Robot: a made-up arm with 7 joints. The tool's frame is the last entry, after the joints.
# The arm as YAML. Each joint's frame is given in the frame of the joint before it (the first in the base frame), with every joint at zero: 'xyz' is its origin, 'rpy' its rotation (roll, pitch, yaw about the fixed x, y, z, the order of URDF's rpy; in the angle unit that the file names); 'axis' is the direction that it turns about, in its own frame. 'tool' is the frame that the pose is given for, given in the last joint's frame.
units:
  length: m
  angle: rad
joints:
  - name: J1
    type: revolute
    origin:
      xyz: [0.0, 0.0, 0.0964]
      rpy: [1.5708, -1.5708, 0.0]
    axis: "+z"
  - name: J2
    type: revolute
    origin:
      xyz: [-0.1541, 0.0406, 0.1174]
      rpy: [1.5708, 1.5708, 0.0]
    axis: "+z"
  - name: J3
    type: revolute
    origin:
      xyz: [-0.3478, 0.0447, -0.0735]
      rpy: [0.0, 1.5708, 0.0]
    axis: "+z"
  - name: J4
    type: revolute
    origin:
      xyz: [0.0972, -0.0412, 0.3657]
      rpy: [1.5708, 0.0, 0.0]
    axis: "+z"
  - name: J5
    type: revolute
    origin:
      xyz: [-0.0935, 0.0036, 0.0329]
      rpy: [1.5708, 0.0, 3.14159]
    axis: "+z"
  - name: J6
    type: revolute
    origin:
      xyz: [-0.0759, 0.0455, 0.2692]
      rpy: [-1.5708, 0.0, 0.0]
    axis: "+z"
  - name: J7
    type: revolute
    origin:
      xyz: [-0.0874, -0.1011, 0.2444]
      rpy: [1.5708, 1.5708, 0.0]
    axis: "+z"
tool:
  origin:
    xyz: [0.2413, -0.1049, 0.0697]
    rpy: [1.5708, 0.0, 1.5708]
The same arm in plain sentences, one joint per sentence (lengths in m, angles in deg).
The arm has seven revolute joints in a row. What follows holds with every joint at zero, and every direction is one of the base frame's. Joint 1 sits 0.0964 m along +z from the base frame's origin and turns about -y. Joint 2 sits 0.0406 m along -x and 0.1174 m along -y and 0.1541 m along -z from joint 1 and turns about +x. Joint 3 sits 0.0735 m along -x and 0.3478 m along -y and 0.0447 m along +z from joint 2 and turns about +y. Joint 4 sits 0.0972 m along -x and 0.3657 m along +y and 0.0412 m along -z from joint 3 and turns about -z. Joint 5 sits 0.0935 m along +x and 0.0036 m along +y and 0.0329 m along -z from joint 4 and turns about +y. Joint 6 sits 0.0759 m along -x and 0.2692 m along +y and 0.0455 m along -z from joint 5 and turns about -z. Joint 7 sits 0.0874 m along -x and 0.1011 m along +y and 0.2444 m along -z from joint 6 and turns about +y. The tool frame, which is the frame that the pose is given for, sits 0.1049 m along -x and 0.0697 m along +y and 0.2413 m along +z from joint 7; its axes are the base frame's turned by roll 0, pitch 0 and yaw 0 deg (as in URDF: about the fixed x, then y, then z).
